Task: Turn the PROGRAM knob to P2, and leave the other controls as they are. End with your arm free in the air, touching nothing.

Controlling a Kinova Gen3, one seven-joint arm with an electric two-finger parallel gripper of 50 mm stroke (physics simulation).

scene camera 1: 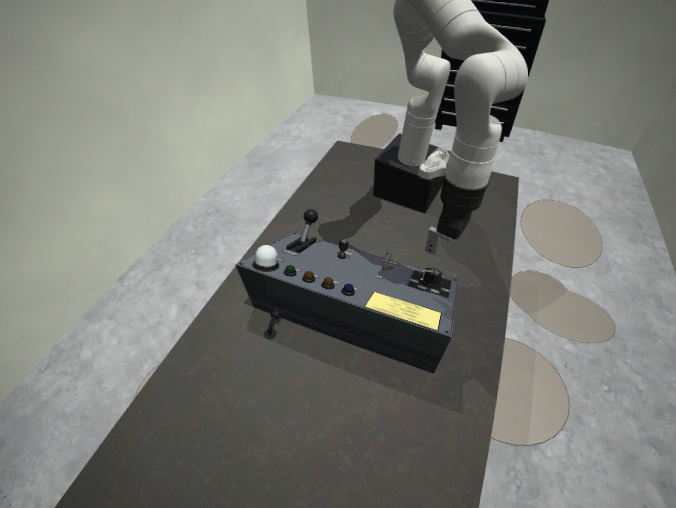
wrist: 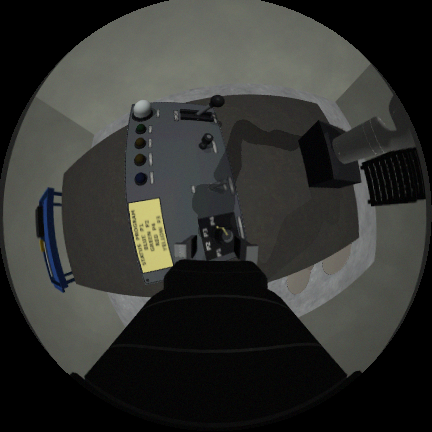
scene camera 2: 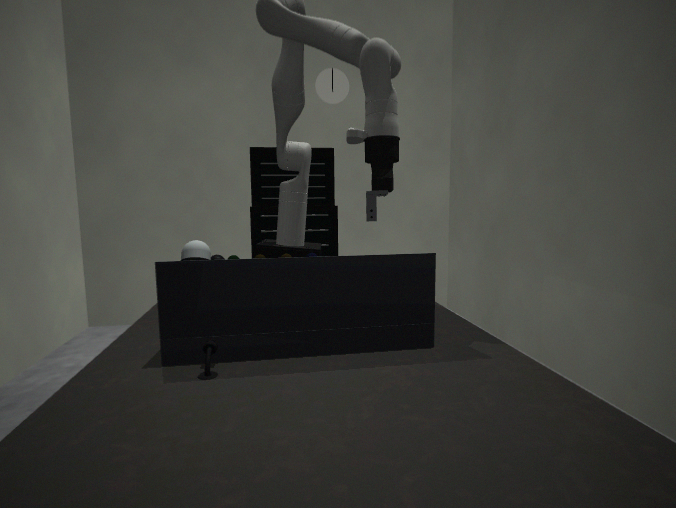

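Pixels of known places: gripper, fingertip midpoint: [scene camera 1: 435, 244] [wrist: 215, 243] [scene camera 2: 371, 221]; arm's base, link origin: [scene camera 1: 411, 158] [wrist: 340, 150] [scene camera 2: 290, 244].
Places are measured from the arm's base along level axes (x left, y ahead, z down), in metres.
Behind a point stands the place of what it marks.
The PROGRAM knob [scene camera 1: 432, 276] {x 0.186, y 0.451, z 0.017 m} [wrist: 227, 236] {x 0.186, y 0.430, z 0.023 m} is a dark round knob on a black label plate at one end of the grey control box [scene camera 1: 349, 322] {x 0.046, y 0.631, z 0.039 m} [scene camera 2: 295, 305] {x -0.006, y 0.633, z 0.049 m} [wrist: 172, 170] {x 0.016, y 0.528, z 0.013 m}. Its yellow pointer faces the P4 and P3 labels in the wrist view; which of the two it marks I cannot tell exactly. The P2 label [wrist: 208, 245] {x 0.201, y 0.476, z 0.034 m} lies beside P3. The knob is hidden in scene camera 2's view. My gripper [scene camera 1: 433, 241] {x 0.174, y 0.452, z -0.092 m} [scene camera 2: 371, 208] {x 0.174, y 0.452, z -0.092 m} [wrist: 215, 243] {x 0.174, y 0.452, z -0.092 m} is open and empty, in the air above the knob end of the box, fingers pointing down. One finger is hidden in both scene views.
The box also carries a black-ball lever [scene camera 1: 310, 216] {x -0.170, y 0.400, z -0.011 m} [wrist: 217, 101] {x -0.161, y 0.388, z -0.009 m}, a small joystick [scene camera 1: 343, 246] {x -0.051, y 0.445, z 0.016 m} [wrist: 206, 140] {x -0.045, y 0.437, z 0.014 m}, a toggle [scene camera 1: 386, 261] {x 0.065, y 0.437, z 0.032 m} [wrist: 218, 186] {x 0.070, y 0.429, z 0.030 m}, a white dome [scene camera 1: 266, 256] {x -0.168, y 0.604, z -0.061 m} [scene camera 2: 195, 250] {x -0.178, y 0.614, z -0.054 m} [wrist: 142, 108] {x -0.161, y 0.581, z -0.055 m}, several coloured buttons and a yellow note [scene camera 1: 404, 310] {x 0.155, y 0.592, z -0.022 m} [wrist: 150, 236] {x 0.156, y 0.588, z -0.020 m}.
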